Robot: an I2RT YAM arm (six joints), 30 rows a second.
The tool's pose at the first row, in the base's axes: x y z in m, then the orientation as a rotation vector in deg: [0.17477, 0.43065, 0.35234, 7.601, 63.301, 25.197]
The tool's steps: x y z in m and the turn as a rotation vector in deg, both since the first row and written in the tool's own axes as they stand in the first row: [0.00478, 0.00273, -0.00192, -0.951, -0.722, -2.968]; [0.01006, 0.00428, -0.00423, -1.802, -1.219, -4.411]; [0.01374, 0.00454, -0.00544, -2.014, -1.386, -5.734]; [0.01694, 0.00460, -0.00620, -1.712, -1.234, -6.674]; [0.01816, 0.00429, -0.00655, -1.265, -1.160, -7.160]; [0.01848, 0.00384, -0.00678, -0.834, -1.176, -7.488]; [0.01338, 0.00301, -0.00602, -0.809, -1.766, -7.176]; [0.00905, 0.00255, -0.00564, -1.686, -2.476, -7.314]
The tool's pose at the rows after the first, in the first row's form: [0.17410, 0.43486, 0.34836, 5.266, 62.430, 22.986]; [0.17360, 0.43815, 0.34341, 3.826, 61.762, 22.108]; [0.17383, 0.43975, 0.33988, 2.944, 61.561, 21.023]; [0.17433, 0.44102, 0.33689, 2.655, 61.785, 20.035]; [0.17456, 0.44120, 0.33561, 2.761, 61.964, 19.366]; [0.17460, 0.44089, 0.33510, 2.959, 62.050, 18.837]; [0.17360, 0.43815, 0.33943, 3.279, 61.479, 19.044]; [0.17245, 0.43601, 0.34306, 2.589, 60.580, 19.325]
